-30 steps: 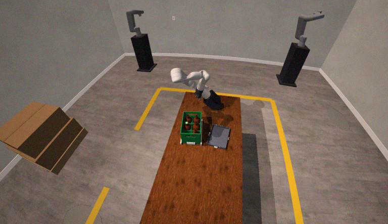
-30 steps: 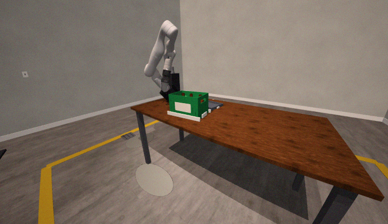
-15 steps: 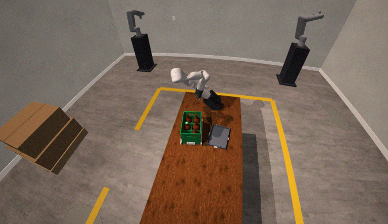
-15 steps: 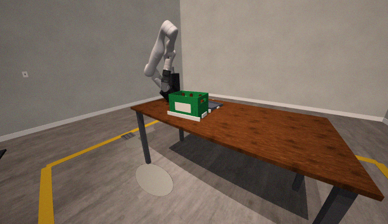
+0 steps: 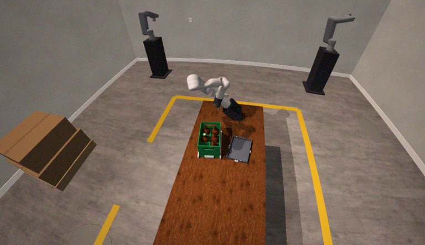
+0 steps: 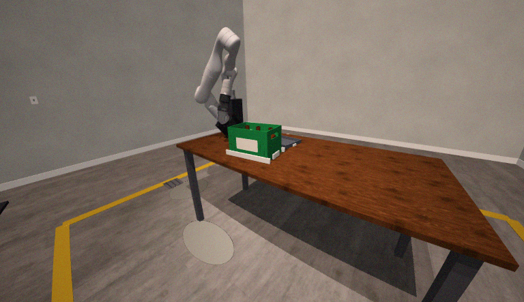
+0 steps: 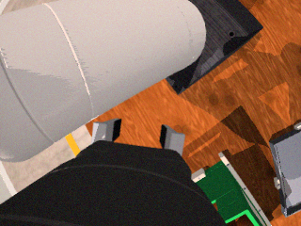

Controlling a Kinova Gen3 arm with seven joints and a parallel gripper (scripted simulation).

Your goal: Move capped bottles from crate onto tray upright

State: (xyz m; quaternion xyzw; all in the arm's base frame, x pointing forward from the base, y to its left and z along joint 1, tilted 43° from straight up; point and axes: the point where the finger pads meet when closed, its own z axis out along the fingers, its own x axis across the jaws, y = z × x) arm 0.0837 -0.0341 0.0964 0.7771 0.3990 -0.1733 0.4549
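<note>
Now: the capped bottle 340 mm ahead of my hand, 40 mm to the right of it and 110 mm below it. Also, from my hand: green crate: 320 mm ahead, 10 mm to the left, 120 mm below; grey tray: 320 mm ahead, 280 mm to the left, 190 mm below.
</note>
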